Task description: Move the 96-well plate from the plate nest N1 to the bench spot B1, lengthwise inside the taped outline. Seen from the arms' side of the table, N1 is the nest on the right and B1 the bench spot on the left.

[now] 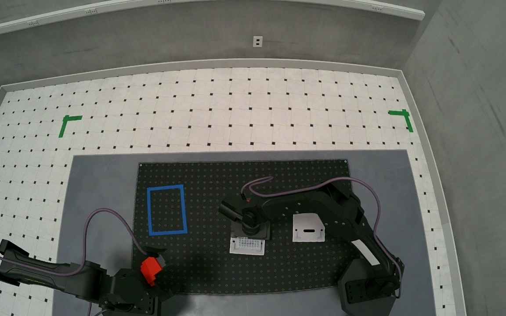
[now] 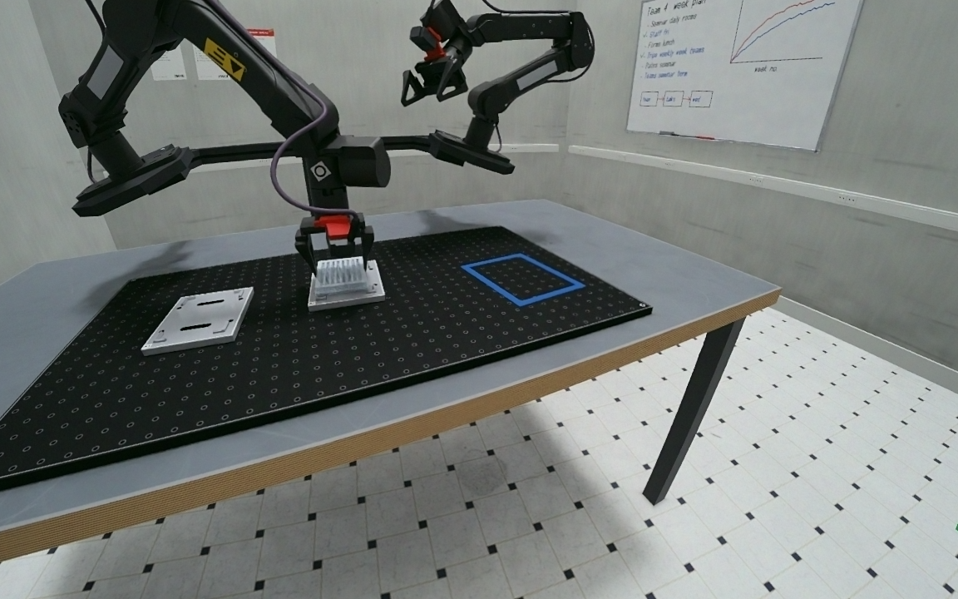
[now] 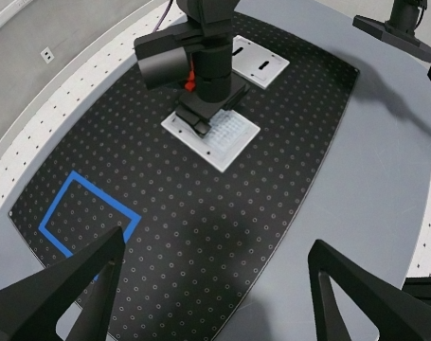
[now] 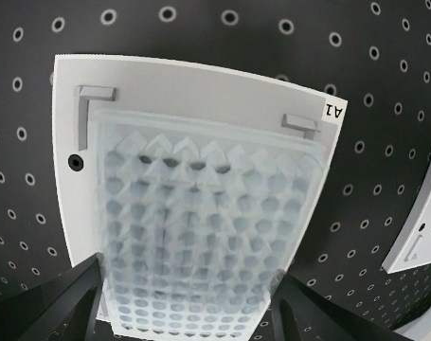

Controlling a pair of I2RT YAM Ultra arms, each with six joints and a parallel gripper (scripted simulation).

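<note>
Now: the clear 96-well plate 1 cm below my right hand. Also, from my right hand: white plate nest 2 cm below, 1 cm to the left, 1 cm ahead.
</note>
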